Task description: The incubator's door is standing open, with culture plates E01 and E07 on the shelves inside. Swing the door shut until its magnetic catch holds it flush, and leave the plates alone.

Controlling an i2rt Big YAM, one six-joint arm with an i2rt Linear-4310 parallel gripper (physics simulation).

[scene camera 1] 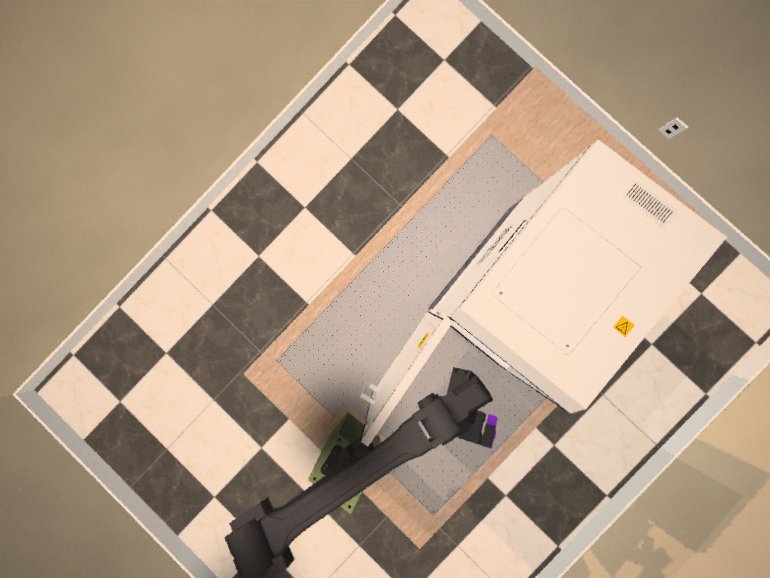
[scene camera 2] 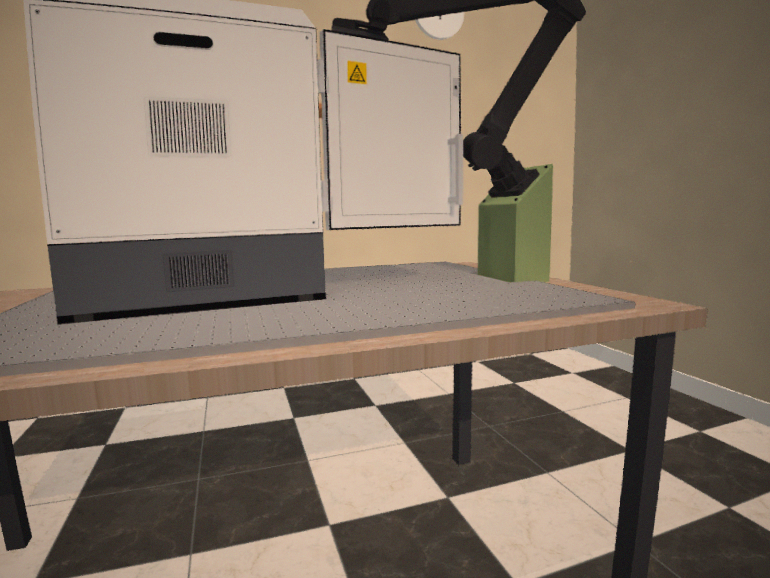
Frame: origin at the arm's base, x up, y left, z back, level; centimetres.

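Seen in the pictures: gripper, fingertip midpoint: (scene camera 1: 475, 429); arm's base, origin of the base link: (scene camera 2: 514, 185).
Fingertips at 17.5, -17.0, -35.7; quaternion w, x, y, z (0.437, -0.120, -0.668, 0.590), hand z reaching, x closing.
Note:
Offsets run from my fingertips to a thing's middle, as dx, dy, dz. "spot": to the spot under its first point. Level surfaces: height alone.
The incubator (scene camera 1: 559, 279) (scene camera 2: 180, 136) is a white cabinet on a dark base. Its door (scene camera 1: 407, 376) (scene camera 2: 398, 136) stands wide open, roughly square to the front. The door's outer face carries a yellow warning label {spot: +3.3, +23.4, -10.2} (scene camera 1: 422, 340) (scene camera 2: 357, 72) and a pale upright handle {spot: -11.5, +25.5, +11.3} (scene camera 1: 368, 391) (scene camera 2: 455, 171) near the free edge. My gripper (scene camera 1: 480, 410) is open and empty, on the inner side of the door in front of the opening; a purple patch shows on one finger. The arm passes above the door's free end. In scene camera 2 the door hides the fingers. Plates E01 and E07 are hidden inside the incubator.
The arm's green pedestal (scene camera 1: 349, 507) (scene camera 2: 516, 230) stands by the door's free end. A grey perforated board {dx -40.9} (scene camera 1: 385, 273) (scene camera 2: 398, 304) lies on the wooden table (scene camera 1: 528, 111) (scene camera 2: 435, 345) under the incubator. Walls stand around the room.

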